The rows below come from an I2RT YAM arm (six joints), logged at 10 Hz.
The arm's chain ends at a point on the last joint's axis. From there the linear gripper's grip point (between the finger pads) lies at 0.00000 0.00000 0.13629 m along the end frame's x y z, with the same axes.
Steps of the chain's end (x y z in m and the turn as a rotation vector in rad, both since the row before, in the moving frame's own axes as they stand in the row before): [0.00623 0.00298 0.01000 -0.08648 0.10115 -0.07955]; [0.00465 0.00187 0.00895 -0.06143 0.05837 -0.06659]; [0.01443 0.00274 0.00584 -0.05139 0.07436 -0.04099]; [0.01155 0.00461 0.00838 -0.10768 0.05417 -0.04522]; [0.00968 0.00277 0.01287 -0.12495 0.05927 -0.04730]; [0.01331 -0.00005 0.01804 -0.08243 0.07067 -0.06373]
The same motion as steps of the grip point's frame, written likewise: [0.02043 0.01417 0.00880 -0.08648 0.10115 -0.07955]; [0.01287 0.00996 0.00846 -0.06143 0.05837 -0.06659]; [0.02469 0.00952 0.00528 -0.05139 0.07436 -0.04099]; [0.01924 0.01908 0.00739 -0.10768 0.05417 -0.04522]; [0.01813 0.01955 0.01157 -0.12495 0.05927 -0.04730]; [0.02327 0.01085 0.01724 -0.08243 0.07067 -0.06373]
